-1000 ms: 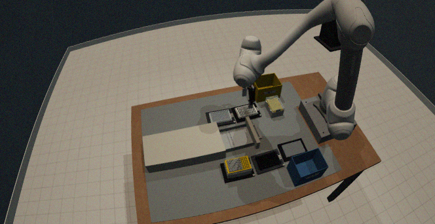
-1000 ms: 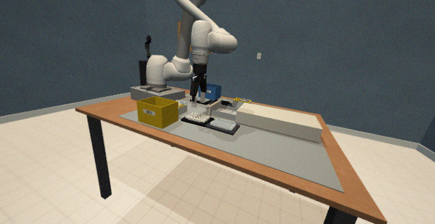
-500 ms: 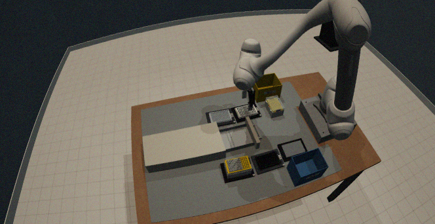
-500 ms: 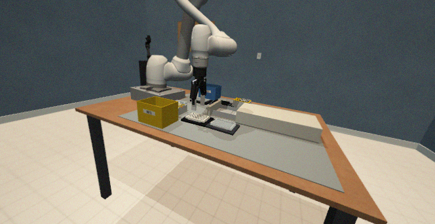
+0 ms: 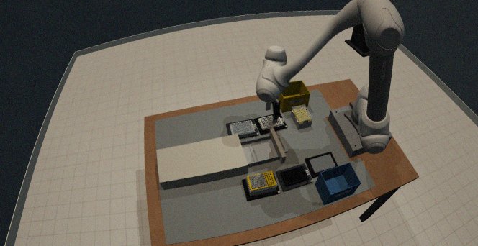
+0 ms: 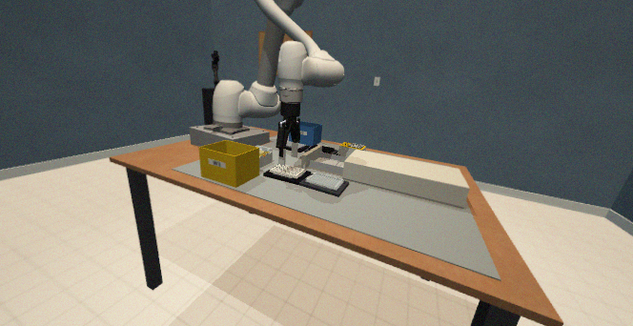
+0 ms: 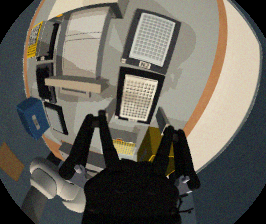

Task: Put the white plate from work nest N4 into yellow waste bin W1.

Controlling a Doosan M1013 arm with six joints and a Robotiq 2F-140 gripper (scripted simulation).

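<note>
My gripper is now 70 mm above the white plate. From my hand the other things lie so: yellow bin (200 mm behind, 110 mm to the right, 50 mm below); pale grey plate (170 mm ahead, 20 mm to the right, 70 mm below); black nest (80 mm below).
</note>
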